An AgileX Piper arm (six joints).
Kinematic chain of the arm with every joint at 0, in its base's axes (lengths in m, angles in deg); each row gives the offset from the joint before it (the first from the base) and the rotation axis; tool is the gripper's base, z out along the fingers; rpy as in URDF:
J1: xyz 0 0 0.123 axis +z
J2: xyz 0 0 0 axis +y
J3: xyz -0.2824 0 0.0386 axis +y
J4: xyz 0.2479 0 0.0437 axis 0.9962 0 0.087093
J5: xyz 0 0 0 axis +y
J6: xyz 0.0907 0 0.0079 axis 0.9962 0 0.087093
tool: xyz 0 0 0 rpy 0 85 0
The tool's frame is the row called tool.
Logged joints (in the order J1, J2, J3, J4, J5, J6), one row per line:
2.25, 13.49, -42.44, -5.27, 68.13, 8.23
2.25, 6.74, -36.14, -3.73, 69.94, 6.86
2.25, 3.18, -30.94, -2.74, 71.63, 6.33
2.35, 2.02, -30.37, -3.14, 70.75, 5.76
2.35, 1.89, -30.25, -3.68, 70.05, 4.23
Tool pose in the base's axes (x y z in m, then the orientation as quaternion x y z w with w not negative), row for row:
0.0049, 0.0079, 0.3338, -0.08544, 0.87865, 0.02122, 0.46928
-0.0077, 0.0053, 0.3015, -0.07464, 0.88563, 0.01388, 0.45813
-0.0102, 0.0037, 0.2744, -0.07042, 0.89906, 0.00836, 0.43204
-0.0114, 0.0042, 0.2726, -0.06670, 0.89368, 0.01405, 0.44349
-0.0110, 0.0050, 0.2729, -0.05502, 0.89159, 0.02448, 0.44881
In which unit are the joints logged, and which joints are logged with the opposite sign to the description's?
The joints are logged in degrees. Opposite sign: J4, J6.
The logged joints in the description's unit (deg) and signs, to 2 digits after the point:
2.25, 13.49, -42.44, 5.27, 68.13, -8.23
2.25, 6.74, -36.14, 3.73, 69.94, -6.86
2.25, 3.18, -30.94, 2.74, 71.63, -6.33
2.35, 2.02, -30.37, 3.14, 70.75, -5.76
2.35, 1.89, -30.25, 3.68, 70.05, -4.23

